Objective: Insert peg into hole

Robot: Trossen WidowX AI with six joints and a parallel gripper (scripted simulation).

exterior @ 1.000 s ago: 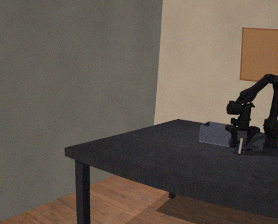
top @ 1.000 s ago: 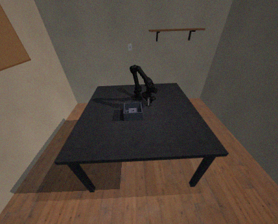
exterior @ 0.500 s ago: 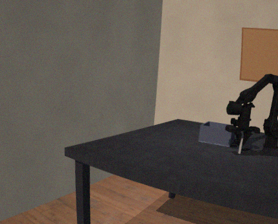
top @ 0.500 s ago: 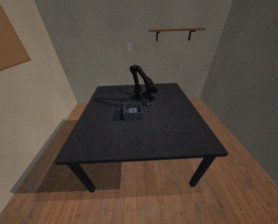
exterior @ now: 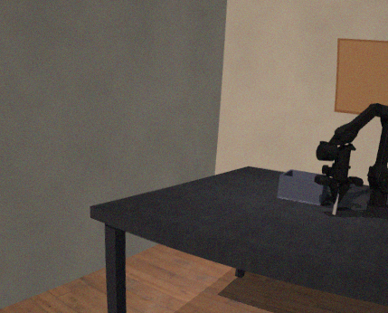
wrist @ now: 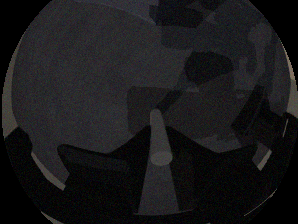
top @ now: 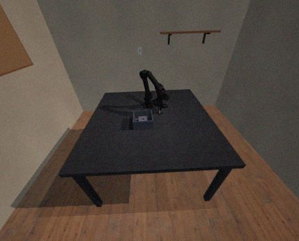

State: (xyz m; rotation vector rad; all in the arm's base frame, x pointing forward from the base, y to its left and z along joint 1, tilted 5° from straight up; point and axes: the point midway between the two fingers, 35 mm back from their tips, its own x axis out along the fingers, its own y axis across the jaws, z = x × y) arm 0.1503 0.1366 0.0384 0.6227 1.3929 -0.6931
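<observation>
Now: the plate 190 mm ahead of my hand, 170 mm to the right of it and 30 mm below it. The rest, counted from my hand: peg (40 mm below); then grey box (190 mm ahead, 170 mm to the right, 50 mm below).
</observation>
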